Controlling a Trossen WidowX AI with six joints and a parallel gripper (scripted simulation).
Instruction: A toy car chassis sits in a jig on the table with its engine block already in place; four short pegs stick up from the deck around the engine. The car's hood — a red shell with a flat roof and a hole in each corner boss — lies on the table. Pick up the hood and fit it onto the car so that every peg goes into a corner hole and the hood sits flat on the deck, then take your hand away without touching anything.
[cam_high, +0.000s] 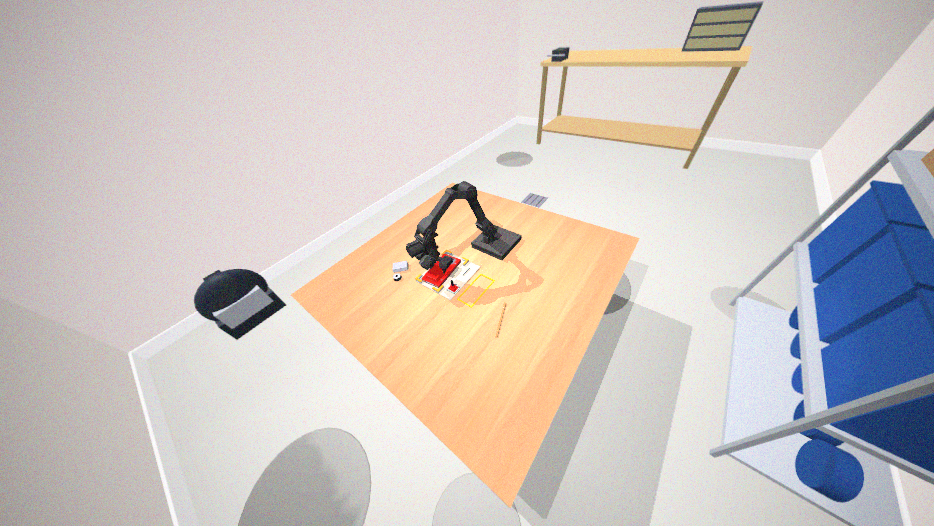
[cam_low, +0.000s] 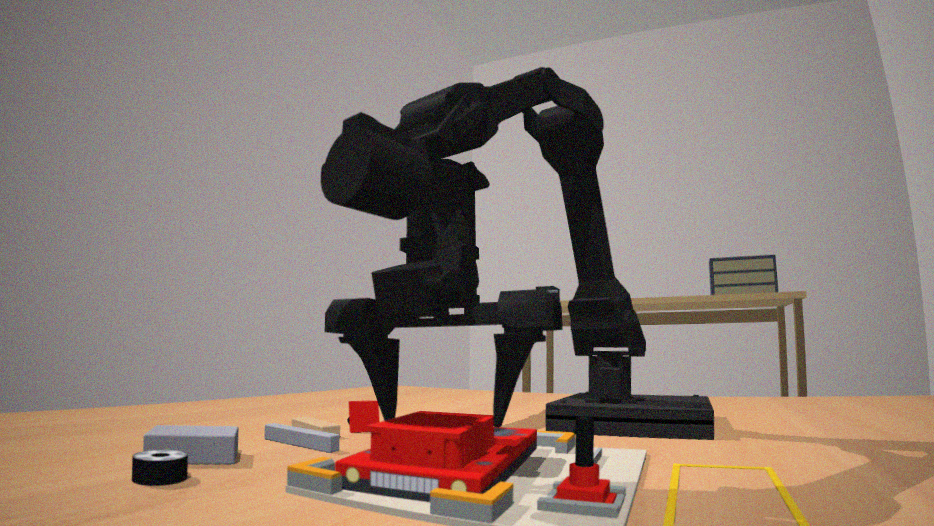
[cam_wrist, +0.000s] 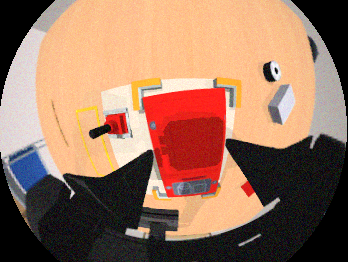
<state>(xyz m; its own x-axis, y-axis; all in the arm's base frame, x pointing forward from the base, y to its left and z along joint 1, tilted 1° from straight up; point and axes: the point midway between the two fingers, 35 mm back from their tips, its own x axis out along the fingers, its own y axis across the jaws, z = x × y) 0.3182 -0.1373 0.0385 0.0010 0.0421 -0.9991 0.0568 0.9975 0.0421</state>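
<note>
Now: gripper tip 1 cm above the red hood. From my gripper tip the other things lie so: grey engine block 2 cm below; then black wheel 19 cm to the right, 9 cm ahead, 4 cm below.
</note>
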